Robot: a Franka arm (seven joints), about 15 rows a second.
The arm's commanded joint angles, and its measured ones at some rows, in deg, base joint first. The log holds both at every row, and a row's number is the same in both.
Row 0, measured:
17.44, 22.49, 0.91, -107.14, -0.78, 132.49, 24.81
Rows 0 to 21, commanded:
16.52, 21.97, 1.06, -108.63, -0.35, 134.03, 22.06
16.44, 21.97, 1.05, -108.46, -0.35, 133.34, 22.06
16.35, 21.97, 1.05, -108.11, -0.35, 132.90, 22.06
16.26, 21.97, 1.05, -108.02, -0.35, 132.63, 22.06
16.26, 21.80, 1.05, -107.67, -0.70, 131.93, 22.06
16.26, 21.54, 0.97, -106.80, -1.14, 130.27, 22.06
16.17, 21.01, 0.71, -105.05, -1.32, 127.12, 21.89
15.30, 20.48, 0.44, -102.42, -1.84, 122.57, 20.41
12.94, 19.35, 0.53, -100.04, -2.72, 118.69, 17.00
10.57, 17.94, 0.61, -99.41, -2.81, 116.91, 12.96
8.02, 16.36, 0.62, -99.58, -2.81, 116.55, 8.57
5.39, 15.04, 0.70, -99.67, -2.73, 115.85, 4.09
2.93, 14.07, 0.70, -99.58, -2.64, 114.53, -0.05
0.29, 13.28, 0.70, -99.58, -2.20, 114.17, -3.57
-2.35, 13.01, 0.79, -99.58, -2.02, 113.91, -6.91
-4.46, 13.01, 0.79, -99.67, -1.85, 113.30, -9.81
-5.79, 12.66, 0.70, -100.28, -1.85, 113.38, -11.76
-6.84, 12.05, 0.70, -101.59, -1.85, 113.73, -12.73
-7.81, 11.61, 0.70, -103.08, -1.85, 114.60, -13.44
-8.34, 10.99, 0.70, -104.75, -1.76, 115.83, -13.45
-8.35, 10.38, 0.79, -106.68, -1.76, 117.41, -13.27
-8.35, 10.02, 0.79, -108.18, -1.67, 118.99, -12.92
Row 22, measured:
-7.67, 13.01, -0.17, -102.89, -2.23, 115.57, -12.44
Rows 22 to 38, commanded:
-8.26, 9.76, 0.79, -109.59, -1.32, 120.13, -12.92
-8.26, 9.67, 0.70, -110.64, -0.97, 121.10, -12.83
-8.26, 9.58, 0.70, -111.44, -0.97, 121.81, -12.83
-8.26, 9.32, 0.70, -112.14, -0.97, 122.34, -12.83
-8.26, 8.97, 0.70, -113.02, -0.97, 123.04, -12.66
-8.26, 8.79, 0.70, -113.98, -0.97, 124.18, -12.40
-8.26, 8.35, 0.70, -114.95, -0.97, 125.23, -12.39
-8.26, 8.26, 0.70, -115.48, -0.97, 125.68, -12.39
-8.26, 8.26, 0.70, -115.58, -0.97, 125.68, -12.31
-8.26, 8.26, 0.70, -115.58, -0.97, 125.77, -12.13
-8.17, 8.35, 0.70, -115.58, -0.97, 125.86, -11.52
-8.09, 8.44, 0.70, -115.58, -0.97, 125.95, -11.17
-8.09, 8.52, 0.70, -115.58, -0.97, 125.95, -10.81
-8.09, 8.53, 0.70, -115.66, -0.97, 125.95, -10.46
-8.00, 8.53, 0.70, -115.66, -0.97, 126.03, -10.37
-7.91, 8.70, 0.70, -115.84, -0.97, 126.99, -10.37
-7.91, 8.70, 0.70, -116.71, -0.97, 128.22, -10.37
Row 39, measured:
-7.63, 10.19, 0.22, -114.08, -1.49, 125.59, -11.46
